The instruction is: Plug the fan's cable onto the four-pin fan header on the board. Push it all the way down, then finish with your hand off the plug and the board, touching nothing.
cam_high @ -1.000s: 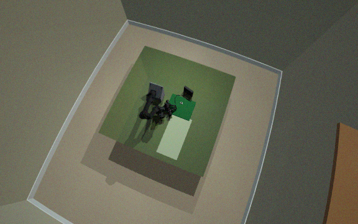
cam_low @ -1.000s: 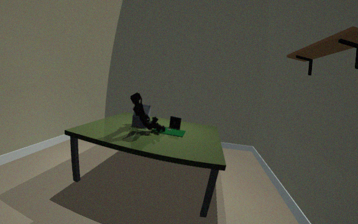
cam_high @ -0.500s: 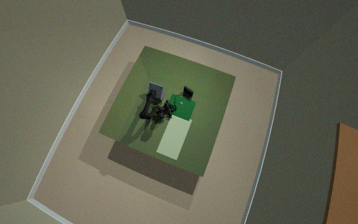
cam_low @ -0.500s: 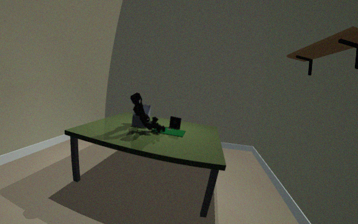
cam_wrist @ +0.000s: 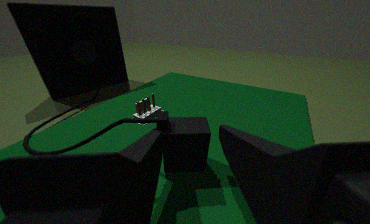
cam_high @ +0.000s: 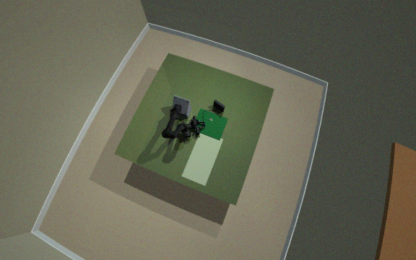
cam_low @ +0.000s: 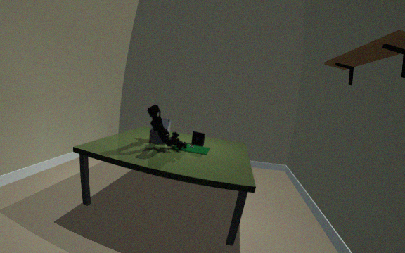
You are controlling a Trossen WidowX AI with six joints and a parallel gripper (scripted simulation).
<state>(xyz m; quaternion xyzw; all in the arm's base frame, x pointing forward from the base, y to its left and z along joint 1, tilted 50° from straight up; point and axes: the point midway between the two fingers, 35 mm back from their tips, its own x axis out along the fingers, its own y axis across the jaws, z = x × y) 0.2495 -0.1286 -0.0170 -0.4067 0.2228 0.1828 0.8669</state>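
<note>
Now: gripper tip 5 cm short of the green board, 5 cm above it and 3 cm to the right of it. Round my gripper tip: four-pin header: 7 cm to the left, 4 cm ahead, 3 cm below; black fan: 21 cm to the left, 8 cm ahead, 2 cm above; dark plug: 1 cm below, 1 cm behind.
</note>
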